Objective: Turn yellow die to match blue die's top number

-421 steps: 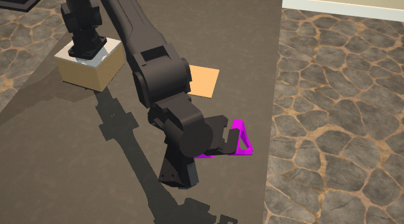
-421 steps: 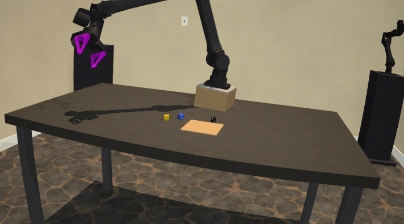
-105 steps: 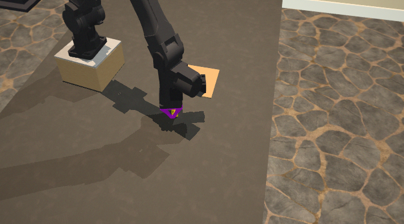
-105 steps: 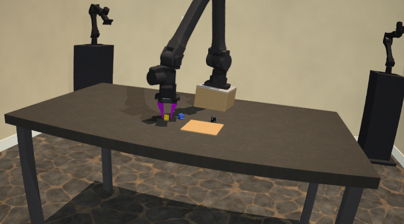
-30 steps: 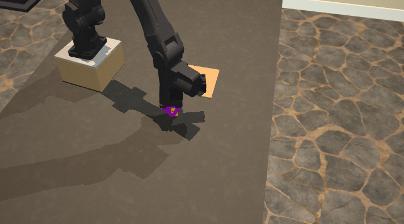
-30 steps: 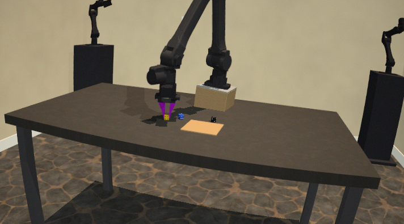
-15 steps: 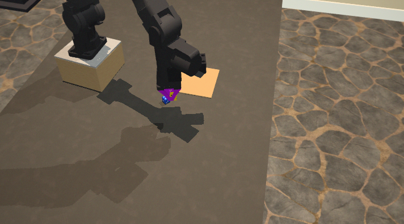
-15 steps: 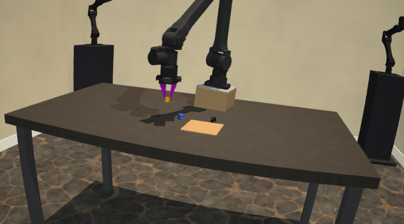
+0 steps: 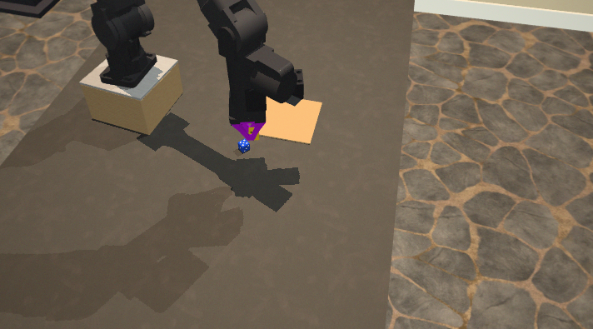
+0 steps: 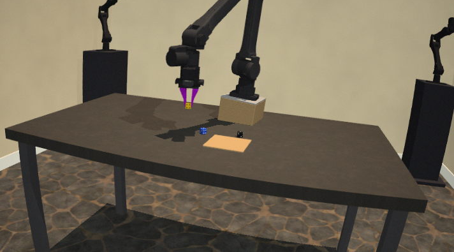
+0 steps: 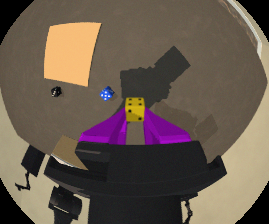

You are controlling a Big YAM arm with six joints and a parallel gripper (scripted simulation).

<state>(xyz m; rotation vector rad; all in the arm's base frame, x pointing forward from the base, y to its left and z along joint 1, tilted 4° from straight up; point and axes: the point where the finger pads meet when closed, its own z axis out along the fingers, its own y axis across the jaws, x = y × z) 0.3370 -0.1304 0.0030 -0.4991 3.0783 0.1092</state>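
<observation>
Right now the orange mat is 170 mm to the left of my hand, 110 mm below it and 30 mm ahead of it. From my hand the other things lie so: blue die (100 mm below, 50 mm to the left, 40 mm behind); black die (190 mm to the left, 100 mm below, 70 mm behind); yellow die (10 mm ahead).
</observation>
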